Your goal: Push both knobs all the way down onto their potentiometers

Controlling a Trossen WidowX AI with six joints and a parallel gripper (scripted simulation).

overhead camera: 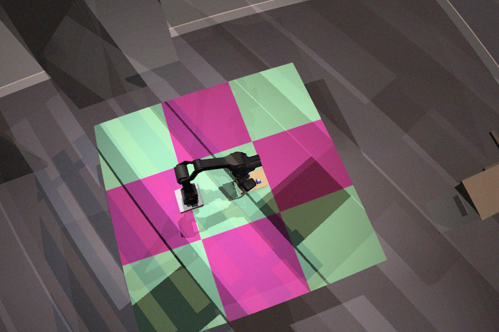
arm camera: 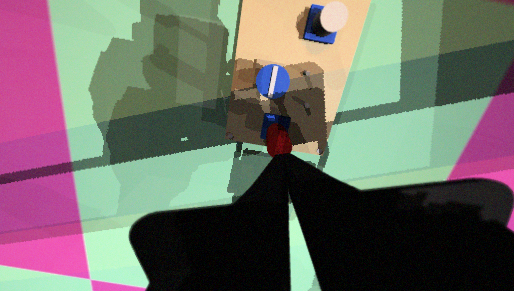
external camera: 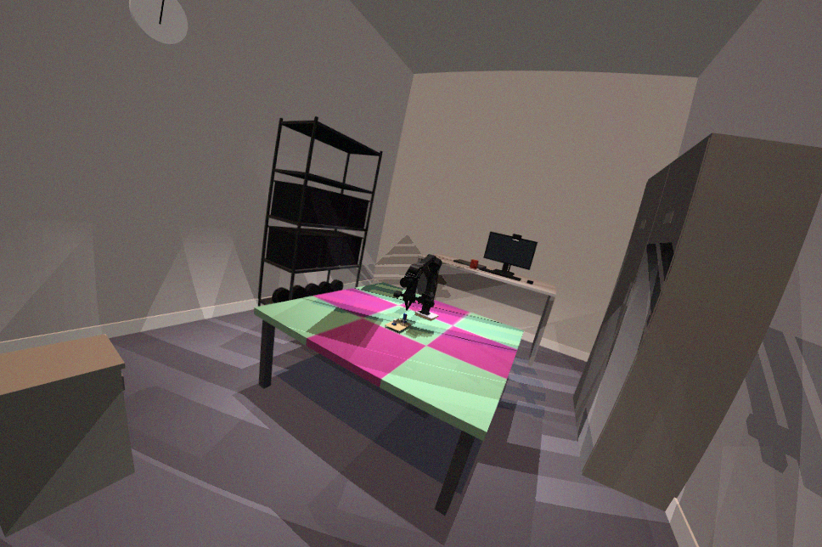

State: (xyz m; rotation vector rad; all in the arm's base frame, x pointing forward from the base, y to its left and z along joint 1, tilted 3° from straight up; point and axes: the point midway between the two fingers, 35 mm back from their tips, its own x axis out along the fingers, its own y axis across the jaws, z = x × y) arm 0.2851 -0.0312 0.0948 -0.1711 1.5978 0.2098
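My gripper tip is 4 cm above the red knob. Also, from my gripper tip: dark blue knob: 4 cm ahead, 2 cm below, 1 cm to the left.
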